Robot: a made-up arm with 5 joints. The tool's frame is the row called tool. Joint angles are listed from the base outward.
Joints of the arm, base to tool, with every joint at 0 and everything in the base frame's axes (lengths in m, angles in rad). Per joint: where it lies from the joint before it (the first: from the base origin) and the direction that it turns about. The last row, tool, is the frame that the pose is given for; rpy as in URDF.
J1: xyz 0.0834 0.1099 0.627 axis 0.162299 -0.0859 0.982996
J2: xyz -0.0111 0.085 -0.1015 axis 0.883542 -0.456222 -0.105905
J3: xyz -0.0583 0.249 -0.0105 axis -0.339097 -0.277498 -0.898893
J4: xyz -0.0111 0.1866 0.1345 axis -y
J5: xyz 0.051 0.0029 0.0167 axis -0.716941 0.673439 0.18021
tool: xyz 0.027 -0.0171 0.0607 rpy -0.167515 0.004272 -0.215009
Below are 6 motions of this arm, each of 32 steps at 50 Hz.
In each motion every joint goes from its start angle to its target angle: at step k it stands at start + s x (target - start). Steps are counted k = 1, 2, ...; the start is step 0. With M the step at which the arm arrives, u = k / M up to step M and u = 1 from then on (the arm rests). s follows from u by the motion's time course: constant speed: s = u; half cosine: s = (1 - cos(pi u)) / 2; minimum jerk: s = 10 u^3 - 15 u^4 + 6 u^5.
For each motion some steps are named. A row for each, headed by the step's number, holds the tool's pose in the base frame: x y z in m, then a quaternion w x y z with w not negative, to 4 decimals.
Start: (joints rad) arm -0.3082 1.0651 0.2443 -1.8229 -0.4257
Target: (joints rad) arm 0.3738 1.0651 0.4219 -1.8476 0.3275
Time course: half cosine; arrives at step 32
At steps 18, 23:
18: 0.0178 0.4050 0.8717 0.7093 0.2820 0.6036 0.2305
23: -0.0226 0.3957 0.8792 0.6710 0.2096 0.6214 0.3461

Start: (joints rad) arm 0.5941 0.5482 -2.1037 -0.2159 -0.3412
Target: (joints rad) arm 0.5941 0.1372 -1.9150 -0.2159 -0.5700
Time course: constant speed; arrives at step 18
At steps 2, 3, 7, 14, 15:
2: -0.1374 0.2139 0.8547 0.3247 0.2900 0.1257 0.8914
3: -0.1386 0.2215 0.8532 0.3324 0.2903 0.1394 0.8865
7: -0.1436 0.2512 0.8453 0.3636 0.2903 0.1925 0.8640
14: -0.1524 0.3001 0.8242 0.4197 0.2853 0.2777 0.8157
15: -0.1537 0.3067 0.8205 0.4278 0.2841 0.2890 0.8079

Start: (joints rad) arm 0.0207 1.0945 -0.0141 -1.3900 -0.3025
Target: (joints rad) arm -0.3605 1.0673 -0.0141 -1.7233 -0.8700
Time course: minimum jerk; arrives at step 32
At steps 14, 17, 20, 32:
14: 0.0295 0.3824 0.8784 0.8219 0.4345 0.3681 -0.0132
17: 0.0449 0.3895 0.8699 0.8063 0.4588 0.3667 -0.0700
20: 0.0596 0.3955 0.8621 0.7887 0.4802 0.3630 -0.1245
32: 0.0838 0.4038 0.8497 0.7537 0.5114 0.3524 -0.2149

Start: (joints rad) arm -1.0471 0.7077 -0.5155 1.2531 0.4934
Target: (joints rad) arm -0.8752 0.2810 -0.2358 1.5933 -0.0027
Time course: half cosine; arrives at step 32
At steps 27, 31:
27: 0.2811 0.5380 0.7549 0.5752 -0.1562 -0.6929 -0.4056
31: 0.2833 0.5423 0.7463 0.5710 -0.1595 -0.7029 -0.3931

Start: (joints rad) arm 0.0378 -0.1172 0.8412 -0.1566 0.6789
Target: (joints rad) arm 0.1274 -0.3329 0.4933 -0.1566 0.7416
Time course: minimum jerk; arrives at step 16
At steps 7, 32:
7: 0.1631 0.6253 0.5974 0.7977 -0.4395 0.2718 -0.3109
32: 0.1072 0.6541 0.5412 0.7880 -0.5138 0.2865 -0.1818

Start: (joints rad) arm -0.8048 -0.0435 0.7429 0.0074 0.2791
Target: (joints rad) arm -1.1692 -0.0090 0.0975 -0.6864 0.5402
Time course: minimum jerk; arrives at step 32
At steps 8, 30, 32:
8: 0.5114 0.3830 0.6063 0.6276 -0.2879 0.1965 -0.6961
30: 0.5768 0.2720 0.5255 0.6513 -0.0536 0.5895 -0.4749
32: 0.5769 0.2718 0.5253 0.6512 -0.0530 0.5903 -0.4741

